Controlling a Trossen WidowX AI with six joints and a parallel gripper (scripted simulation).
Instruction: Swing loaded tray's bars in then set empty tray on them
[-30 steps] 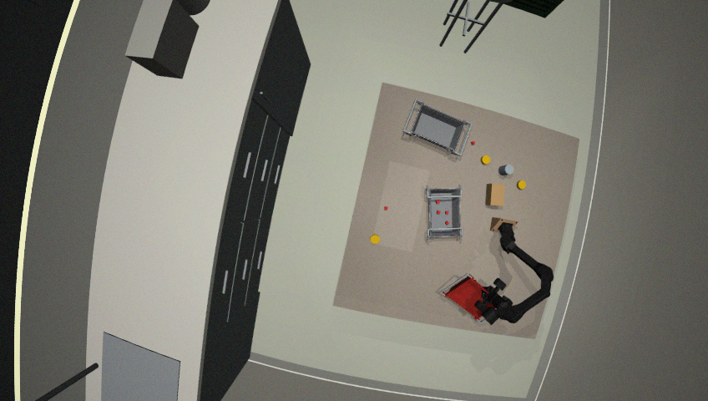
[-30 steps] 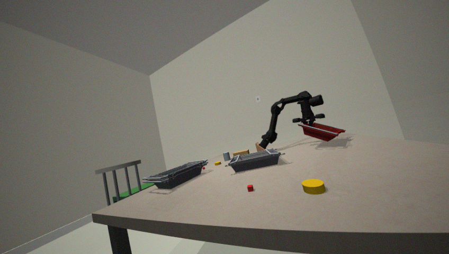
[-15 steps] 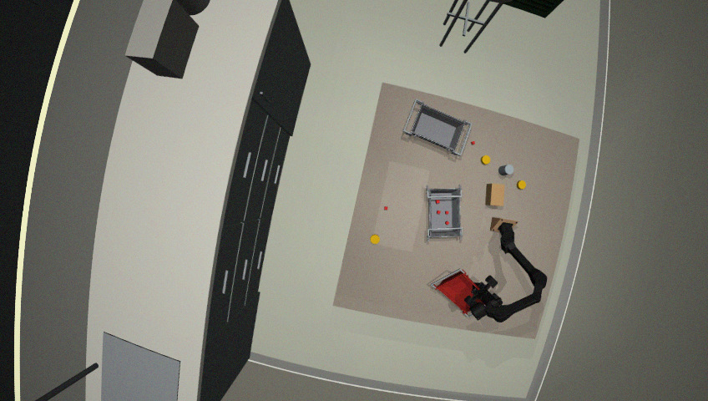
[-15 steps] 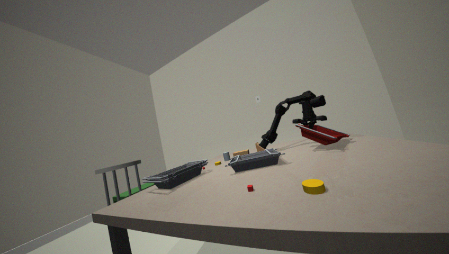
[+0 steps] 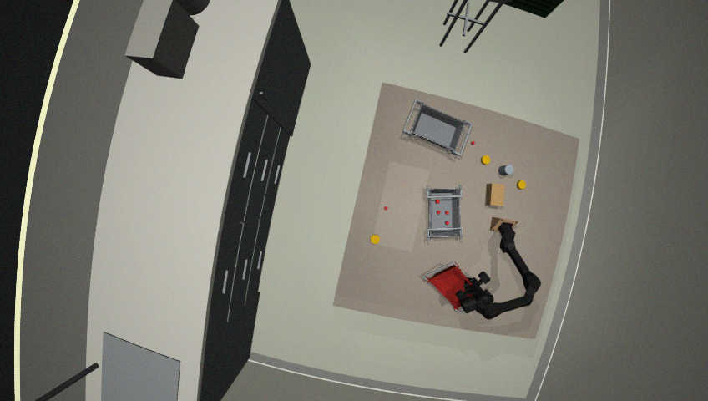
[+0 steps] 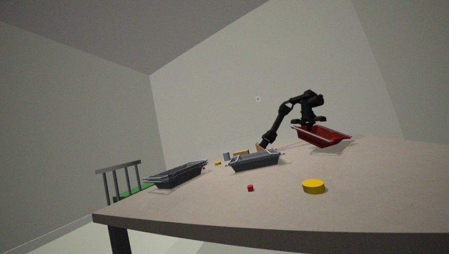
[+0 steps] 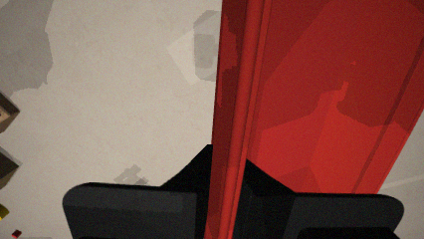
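The red tray is 5 cm ahead of my gripper tip and 6 cm to the left of it. From my gripper tip the other things lie so: red cube: 49 cm ahead, 31 cm to the right, 9 cm below; then box: 12 cm behind, 48 cm to the right, 6 cm below.
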